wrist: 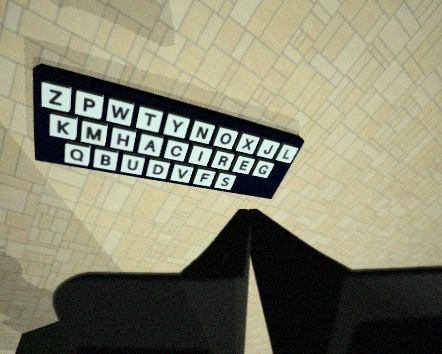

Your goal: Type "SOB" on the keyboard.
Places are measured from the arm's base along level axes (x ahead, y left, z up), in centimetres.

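Where they show: gripper, fingertip midpoint: (247,218).
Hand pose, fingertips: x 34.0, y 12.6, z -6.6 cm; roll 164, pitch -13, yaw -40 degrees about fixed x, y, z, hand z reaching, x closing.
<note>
After its pixels a point has its place.
A dark keyboard (252,189) {x 32.1, y 4.1, z -17.4 cm} with white letter keys lies tilted across the upper left and middle of the wrist view. Its top row reads Z P W T Y N O X J L, the middle row K M H A C I R E G, the bottom row Q B U D V F S. The S key (225,181) {x 31.2, y 7.4, z -16.9 cm} is at the right end of the bottom row. The O key (226,139) {x 34.1, y 10.6, z -16.9 cm} is in the top row, right of N. The B key (105,160) {x 26.4, y 16.6, z -16.9 cm} is in the bottom row, right of Q. My gripper (247,218) {x 34.0, y 12.6, z -6.6 cm} is shut and empty. Its tips appear just below the keyboard's lower right edge, near S.
The keyboard lies on a surface (350,165) {x 41.4, y -3.6, z -18.5 cm} with a beige and cream tile pattern. Darker shadows fall on this surface at the left and along the keyboard's upper edge.
</note>
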